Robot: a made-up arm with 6 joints.
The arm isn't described. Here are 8 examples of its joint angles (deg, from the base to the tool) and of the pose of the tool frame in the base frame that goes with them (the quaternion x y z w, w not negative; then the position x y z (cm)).
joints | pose
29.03 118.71 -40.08 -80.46 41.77 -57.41 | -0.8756 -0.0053 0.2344 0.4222 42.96 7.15 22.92
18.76 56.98 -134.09 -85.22 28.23 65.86 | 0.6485 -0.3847 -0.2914 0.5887 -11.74 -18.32 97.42
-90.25 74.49 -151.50 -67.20 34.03 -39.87 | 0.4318 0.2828 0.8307 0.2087 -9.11 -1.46 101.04
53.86 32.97 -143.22 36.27 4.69 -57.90 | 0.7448 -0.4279 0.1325 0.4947 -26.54 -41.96 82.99
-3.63 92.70 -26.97 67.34 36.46 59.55 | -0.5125 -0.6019 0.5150 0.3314 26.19 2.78 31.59
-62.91 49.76 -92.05 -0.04 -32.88 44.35 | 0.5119 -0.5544 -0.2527 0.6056 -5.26 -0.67 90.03
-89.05 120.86 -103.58 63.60 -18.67 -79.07 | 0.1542 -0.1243 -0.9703 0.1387 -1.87 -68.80 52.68
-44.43 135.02 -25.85 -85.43 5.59 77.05 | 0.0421 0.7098 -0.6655 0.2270 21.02 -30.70 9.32
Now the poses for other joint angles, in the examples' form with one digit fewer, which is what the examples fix.
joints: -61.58 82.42 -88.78 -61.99 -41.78 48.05
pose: 0.191 -0.262 -0.568 0.756 19.4 -30.8 81.1
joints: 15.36 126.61 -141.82 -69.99 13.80 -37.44
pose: -0.374 -0.407 -0.399 0.731 69.0 10.3 68.6
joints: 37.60 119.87 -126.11 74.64 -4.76 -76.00
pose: 0.366 0.111 -0.171 0.908 54.9 37.4 67.4
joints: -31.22 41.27 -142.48 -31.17 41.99 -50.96
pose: -0.055 -0.572 -0.738 0.355 -30.2 8.5 89.4
